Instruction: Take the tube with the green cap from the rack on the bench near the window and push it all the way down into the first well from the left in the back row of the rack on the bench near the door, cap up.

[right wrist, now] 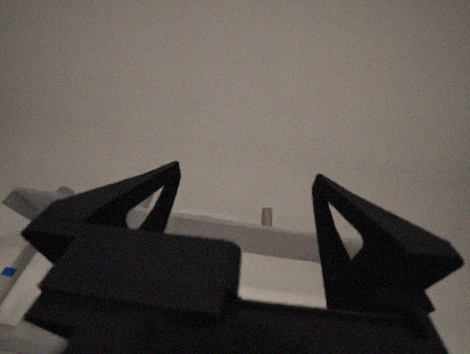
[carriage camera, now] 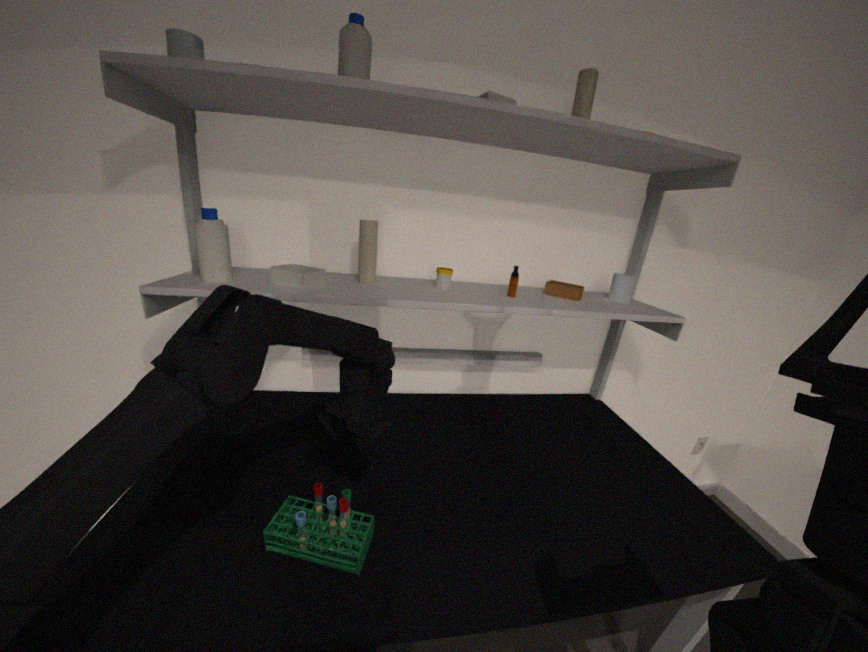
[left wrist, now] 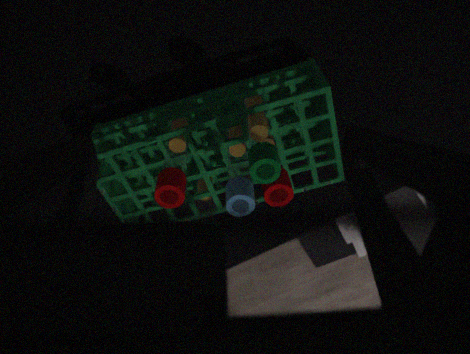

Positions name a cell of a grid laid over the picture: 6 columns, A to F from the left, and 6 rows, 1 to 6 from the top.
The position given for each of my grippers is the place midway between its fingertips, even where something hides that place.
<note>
In view: my left gripper (left wrist: C3), my right gripper (right wrist: D3) and a green rack (carriage camera: C6).
The green rack also shows in the left wrist view (left wrist: D2). The right wrist view does not show the green rack: it is out of frame.
</note>
